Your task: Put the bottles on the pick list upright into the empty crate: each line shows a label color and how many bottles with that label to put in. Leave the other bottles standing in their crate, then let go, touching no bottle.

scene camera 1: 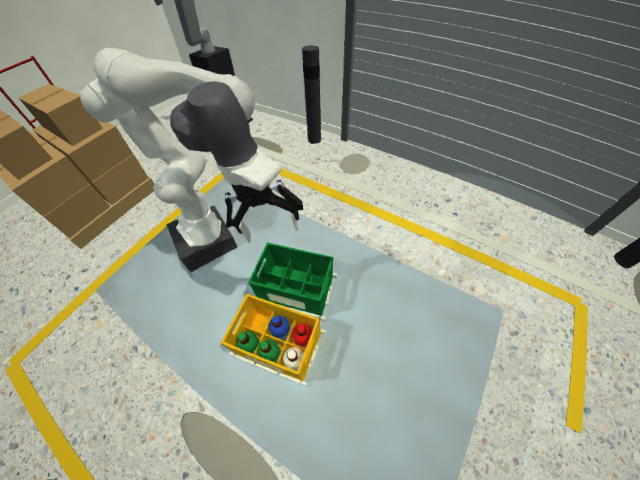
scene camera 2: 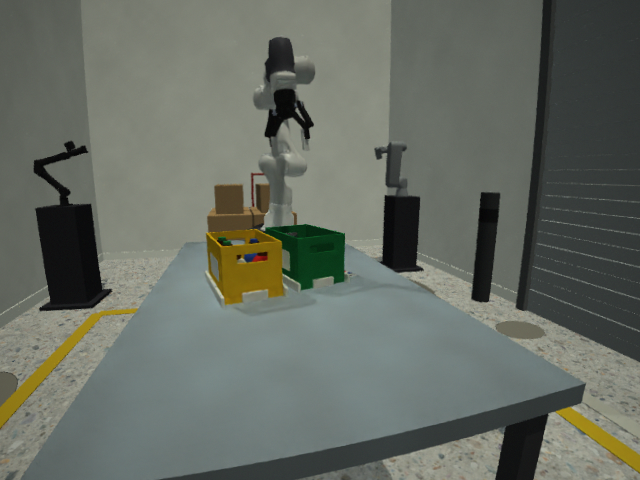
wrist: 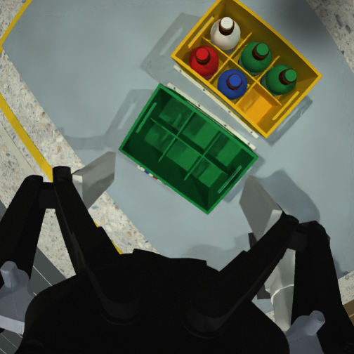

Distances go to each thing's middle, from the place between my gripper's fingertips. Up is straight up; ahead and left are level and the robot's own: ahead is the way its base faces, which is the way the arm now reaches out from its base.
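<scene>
There's the blue bottle [wrist: 232,83], and it's 60 mm ahead of my hand, 140 mm to the right of it and 370 mm below it. The red bottle [wrist: 203,59] is some way ahead of my hand, a good way to the right of it and a long way below it.
</scene>
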